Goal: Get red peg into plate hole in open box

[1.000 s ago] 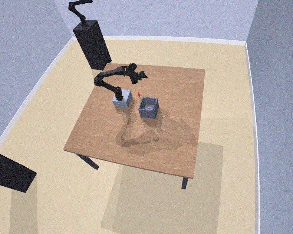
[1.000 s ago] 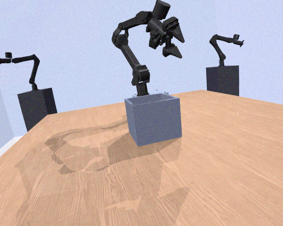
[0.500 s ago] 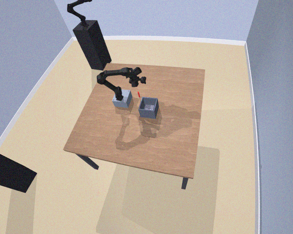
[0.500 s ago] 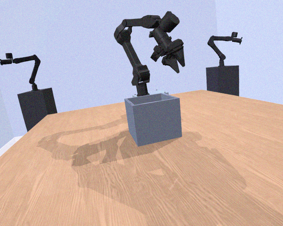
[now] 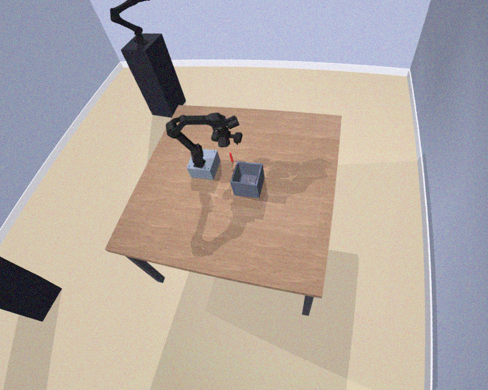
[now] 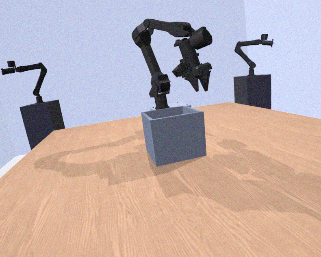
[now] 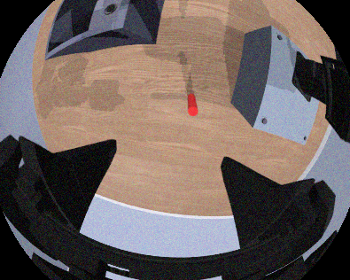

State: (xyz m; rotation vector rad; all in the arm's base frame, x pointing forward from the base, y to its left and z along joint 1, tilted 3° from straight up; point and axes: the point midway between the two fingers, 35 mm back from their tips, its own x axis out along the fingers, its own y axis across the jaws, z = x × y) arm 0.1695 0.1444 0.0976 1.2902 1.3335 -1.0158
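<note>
My gripper tip is 13 cm above the red peg and 2 cm past it. Also, from my gripper tip: plate (16 cm to the right, 16 cm ahead, 13 cm below).
</note>
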